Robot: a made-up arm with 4 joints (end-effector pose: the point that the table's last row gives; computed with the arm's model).
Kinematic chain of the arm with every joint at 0, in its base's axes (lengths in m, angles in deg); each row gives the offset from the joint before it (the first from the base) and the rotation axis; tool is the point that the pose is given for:
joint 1: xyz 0 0 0.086 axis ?
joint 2: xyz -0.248 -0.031 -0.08 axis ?
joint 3: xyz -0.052 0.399 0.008 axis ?
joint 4: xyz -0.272 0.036 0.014 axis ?
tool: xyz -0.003 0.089 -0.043
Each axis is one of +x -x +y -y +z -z.
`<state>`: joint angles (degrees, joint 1 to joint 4).
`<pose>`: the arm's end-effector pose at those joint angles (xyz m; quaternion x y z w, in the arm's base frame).
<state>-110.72 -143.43 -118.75 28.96</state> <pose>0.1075 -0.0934 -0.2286 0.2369 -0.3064 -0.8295 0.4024</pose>
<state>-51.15 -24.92 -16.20 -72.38</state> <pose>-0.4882 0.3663 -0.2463 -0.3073 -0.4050 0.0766 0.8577</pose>
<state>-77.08 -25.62 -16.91 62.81</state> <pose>-0.5579 0.2210 -0.3645 -0.3327 0.5687 -0.3931 0.6413</pose>
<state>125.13 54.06 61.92 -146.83</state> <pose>-0.3585 0.0307 0.6817 -0.3015 -0.7191 -0.5769 0.2433</pose>
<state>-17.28 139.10 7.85 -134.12</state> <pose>-0.0492 0.3875 -0.3435 -0.0413 0.6780 -0.1000 0.7270</pose>
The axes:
joint 1: +x
joint 2: -y
joint 3: -x
joint 4: +y

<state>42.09 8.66 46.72 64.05</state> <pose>-0.5951 0.4819 0.2271 -0.0061 0.4826 -0.0661 0.8733</pose>
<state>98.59 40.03 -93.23 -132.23</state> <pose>-0.5541 0.1170 0.4276 -0.3638 0.0500 0.8610 0.3518</pose>
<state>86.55 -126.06 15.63 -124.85</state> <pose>-0.0717 -0.1164 0.5920 0.7365 -0.0683 0.0878 0.6672</pose>
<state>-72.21 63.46 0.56 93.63</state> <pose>-0.4356 -0.2266 -0.5047 -0.5697 0.2074 -0.1572 0.7795</pose>
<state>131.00 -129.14 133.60 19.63</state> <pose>-0.0830 -0.3431 0.1367 -0.1235 -0.5257 0.6565 0.5266</pose>
